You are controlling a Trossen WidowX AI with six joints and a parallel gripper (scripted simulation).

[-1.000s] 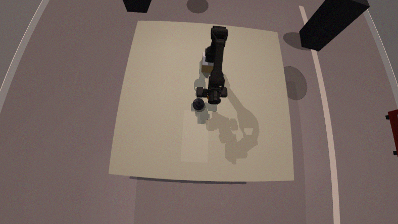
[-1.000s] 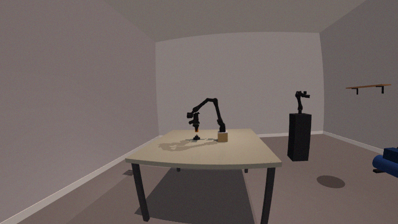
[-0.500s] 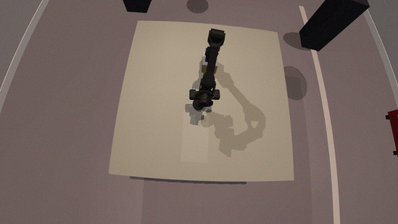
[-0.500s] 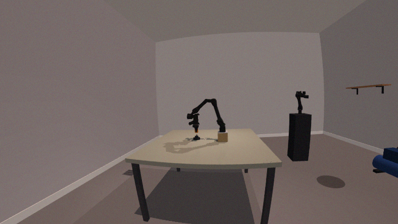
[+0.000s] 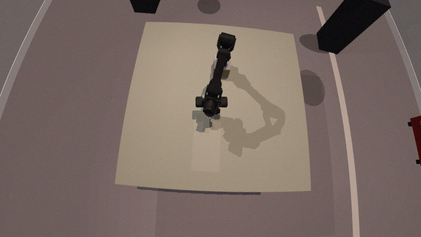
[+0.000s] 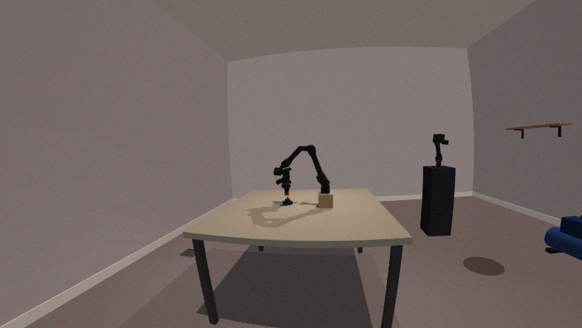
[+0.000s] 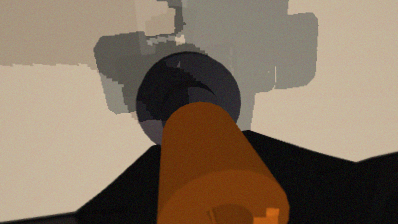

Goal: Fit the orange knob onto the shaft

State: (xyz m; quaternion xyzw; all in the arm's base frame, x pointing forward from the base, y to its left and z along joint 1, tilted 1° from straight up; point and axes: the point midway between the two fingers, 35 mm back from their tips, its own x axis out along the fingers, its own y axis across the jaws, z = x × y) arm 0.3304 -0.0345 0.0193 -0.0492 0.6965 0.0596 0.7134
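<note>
Now: the round pedestal 60 mm below my gripper tip. The rest, counted from my gripper tip: orange knob 20 mm above.
</note>
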